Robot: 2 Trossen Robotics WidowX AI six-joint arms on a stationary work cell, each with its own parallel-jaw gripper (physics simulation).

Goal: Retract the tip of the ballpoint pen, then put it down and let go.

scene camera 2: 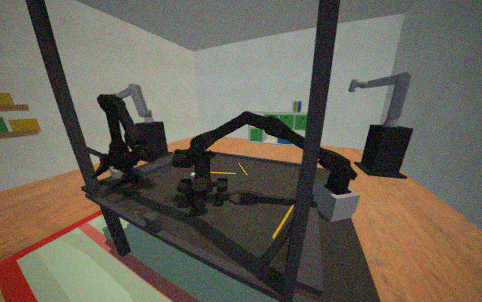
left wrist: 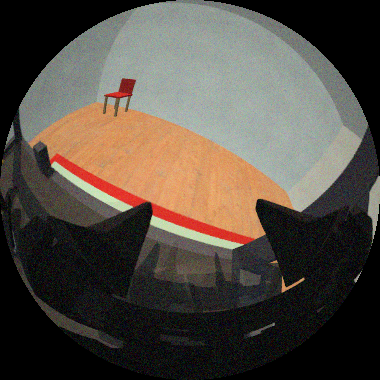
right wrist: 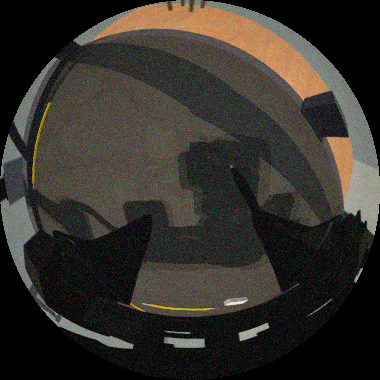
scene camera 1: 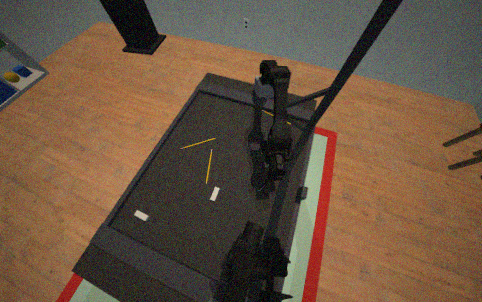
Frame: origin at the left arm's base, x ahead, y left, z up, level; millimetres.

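Seen in the pictures: left gripper, between the fingertips: [scene camera 2: 100, 183] [left wrist: 205, 205] [scene camera 1: 290, 278]; right gripper, between the fingertips: [scene camera 2: 204, 203] [right wrist: 203, 217] [scene camera 1: 268, 166]; right arm's base, origin of its link: [scene camera 2: 336, 188] [scene camera 1: 265, 80].
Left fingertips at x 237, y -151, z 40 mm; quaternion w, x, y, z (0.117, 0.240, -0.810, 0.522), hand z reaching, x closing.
Observation:
A point is followed by its place in that frame.
The ballpoint pen [right wrist: 241, 184] {z -51, x 583, y 30 mm} is thin and black and lies flat on the dark table top [scene camera 1: 165, 210] {z -59, x 195, y 387 mm} [scene camera 2: 246, 222] {z -60, x 785, y 77 mm}. In the right wrist view it runs from a pale tip near the middle down toward the right finger. My right gripper [right wrist: 203, 217] {z -51, x 592, y 70 mm} [scene camera 1: 264, 188] [scene camera 2: 200, 198] {z -51, x 592, y 70 mm} is open and empty. It hangs low over the pen and hides it in both scene views. My left gripper [left wrist: 205, 205] {z 40, x 238, y -151 mm} is open and empty. Its arm [scene camera 1: 255, 260] {z 206, x 249, y -5 mm} [scene camera 2: 120, 150] {z 111, x 54, y -3 mm} stays folded at the table's end and faces out over the floor.
Two yellow pencils [scene camera 1: 198, 144] {z -53, x 540, y 449 mm} [scene camera 1: 209, 166] {z -54, x 459, y 326 mm} and two white erasers [scene camera 1: 214, 193] {z -48, x 360, y 232 mm} [scene camera 1: 141, 215] {z -47, x 130, y 460 mm} lie on the table away from the gripper. A third pencil [scene camera 2: 282, 223] {z -53, x 895, y 129 mm} lies near the right arm's base. A dark frame post [scene camera 2: 312, 150] {z 270, x 967, y -65 mm} stands at the table's edge.

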